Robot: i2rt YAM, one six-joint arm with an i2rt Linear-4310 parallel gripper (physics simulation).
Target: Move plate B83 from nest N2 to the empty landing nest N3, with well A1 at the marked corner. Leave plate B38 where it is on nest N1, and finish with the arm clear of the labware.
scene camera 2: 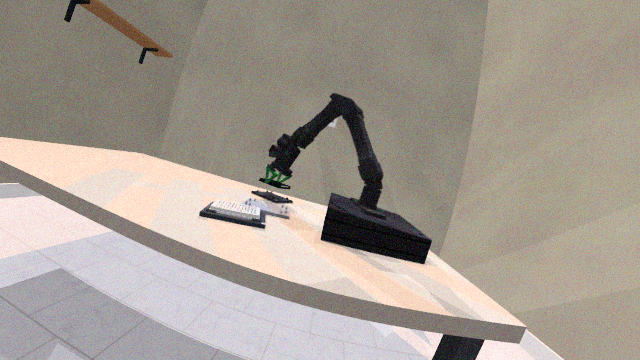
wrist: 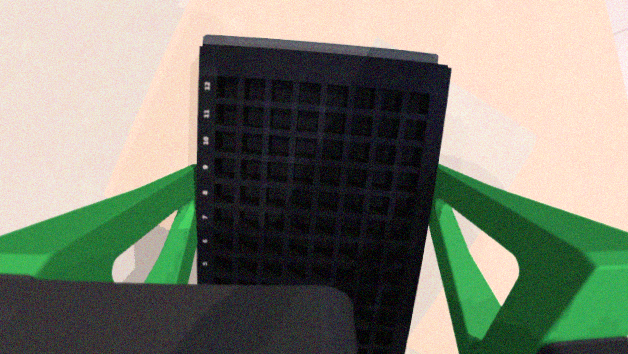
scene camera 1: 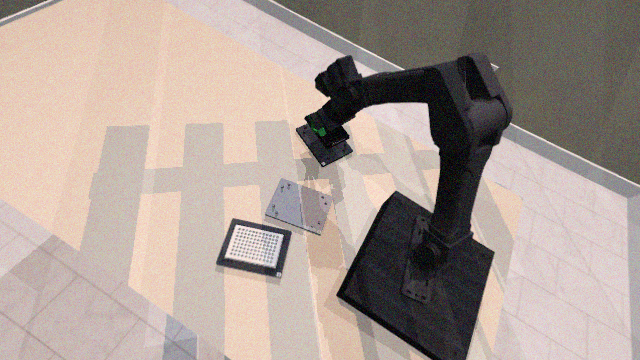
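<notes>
My gripper [scene camera 1: 324,132] [scene camera 2: 276,178] [wrist: 314,177] is shut on a black well plate [scene camera 1: 337,138] [scene camera 2: 282,186] [wrist: 310,150], its green fingers on the two long sides. The plate hangs roughly level above a dark nest [scene camera 1: 332,154] [scene camera 2: 272,196] [wrist: 300,44], with a gap between. Column numbers 12 to 5 show along its left edge in the wrist view; its near end and A1 are hidden. A grey nest [scene camera 1: 287,202] [scene camera 2: 276,211] with small posts holds no plate. A white plate [scene camera 1: 254,245] [scene camera 2: 235,207] sits on another dark nest [scene camera 1: 245,269] [scene camera 2: 232,220]. I cannot read plate or nest names.
The arm's black base block [scene camera 1: 370,280] [scene camera 2: 375,242] stands on the table [scene camera 1: 60,90] [scene camera 2: 270,270], to the right of the nests. The grey nest lies between the two dark nests. A wooden wall shelf [scene camera 2: 125,30] is high at the upper left.
</notes>
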